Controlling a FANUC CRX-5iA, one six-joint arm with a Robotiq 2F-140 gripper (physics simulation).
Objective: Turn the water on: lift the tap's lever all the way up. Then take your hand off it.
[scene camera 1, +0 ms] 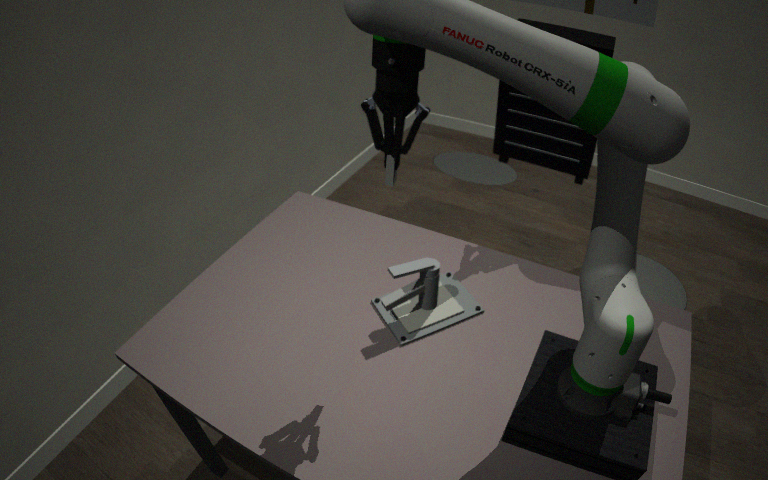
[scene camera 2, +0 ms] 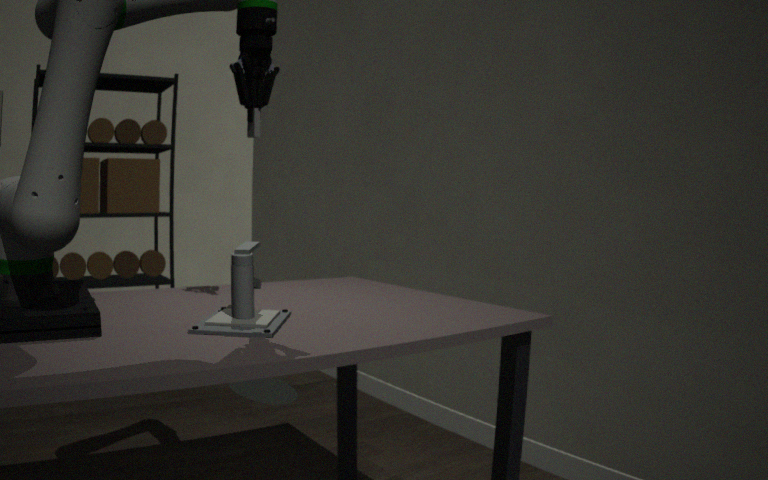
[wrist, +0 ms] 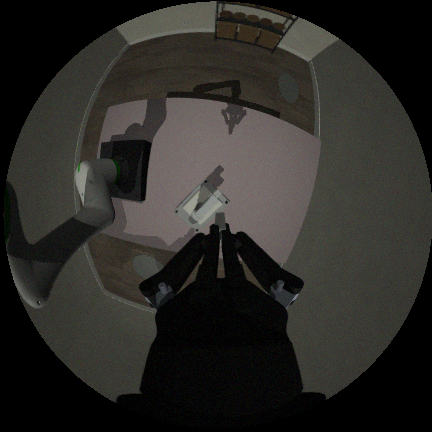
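Where they show: gripper, between the fingertips: (scene camera 1: 390, 182) (scene camera 2: 253, 137) (wrist: 219, 218); arm's base, origin of its link: (scene camera 1: 588, 391) (scene camera 2: 25, 297) (wrist: 118, 170).
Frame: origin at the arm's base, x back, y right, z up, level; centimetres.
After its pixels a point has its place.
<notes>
The grey tap stands upright on its plate on the table. Its column (scene camera 1: 431, 291) {x -42.8, y 14.3, z 2.0 cm} (scene camera 2: 242, 285) {x -43.2, y 18.4, z 2.5 cm} carries a flat pale lever (scene camera 1: 412, 267) {x -47.0, y 12.0, z 10.1 cm} (scene camera 2: 246, 247) {x -46.1, y 14.4, z 9.9 cm} (wrist: 206, 209) {x -47.6, y 13.3, z 10.1 cm} on top. In scene camera 2 the lever slants upward from the column top to its free end. The spout (scene camera 1: 405, 296) {x -47.7, y 9.8, z 2.5 cm} sticks out below the lever on the same side. The base plate (scene camera 1: 441, 327) {x -38.2, y 10.4, z -5.2 cm} (scene camera 2: 229, 331) {x -36.8, y 25.4, z -5.1 cm} (wrist: 187, 218) {x -37.9, y 23.4, z -5.2 cm} has dark bolts at its corners. My gripper (scene camera 1: 390, 182) {x -50.5, y 8.2, z 34.1 cm} (scene camera 2: 253, 134) {x -50.5, y 8.2, z 34.1 cm} (wrist: 219, 218) {x -50.5, y 8.2, z 34.1 cm} is shut and empty, pointing down, high above the tap and well apart from the lever.
The pinkish table (scene camera 1: 243, 294) {x -91.3, y -0.5, z -5.9 cm} (scene camera 2: 396, 316) {x -77.1, y 27.3, z -6.0 cm} (wrist: 260, 160) {x -71.2, y -11.0, z -6.0 cm} bears the tap and the arm's black base block (scene camera 1: 526, 421) {x -11.6, y -12.6, z 1.1 cm} (scene camera 2: 50, 328) {x -3.3, y 15.0, z -3.8 cm} (wrist: 142, 172) {x -14.0, y 1.2, z -1.9 cm}. A dark drawer cabinet (scene camera 1: 543, 127) stands on the floor beyond it. A shelf rack (scene camera 2: 173, 186) with boxes is by the wall.
</notes>
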